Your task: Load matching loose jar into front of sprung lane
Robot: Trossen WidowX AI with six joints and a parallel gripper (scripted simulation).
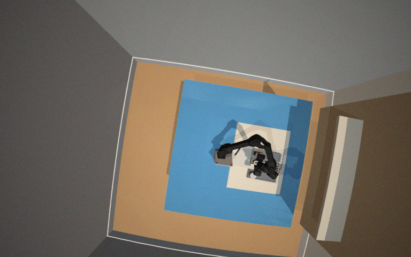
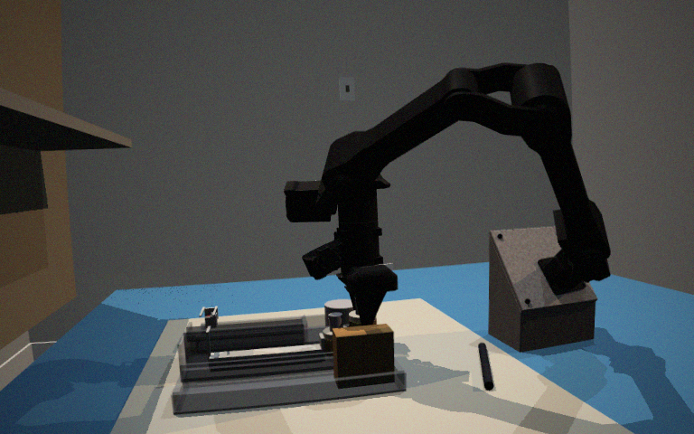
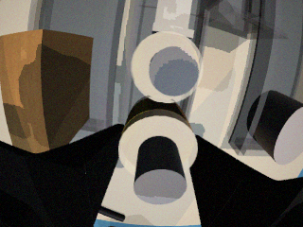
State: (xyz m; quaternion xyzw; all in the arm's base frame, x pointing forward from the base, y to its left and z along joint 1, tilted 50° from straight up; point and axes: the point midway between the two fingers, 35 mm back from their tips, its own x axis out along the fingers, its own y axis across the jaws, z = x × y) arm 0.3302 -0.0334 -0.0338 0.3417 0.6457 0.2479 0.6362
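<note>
The brown box is 80 mm to the left of my gripper tip, 30 mm ahead of it and 20 mm below it. The rest, counted from my gripper tip: black pen: 150 mm behind, 100 mm to the left, 50 mm below.
</note>
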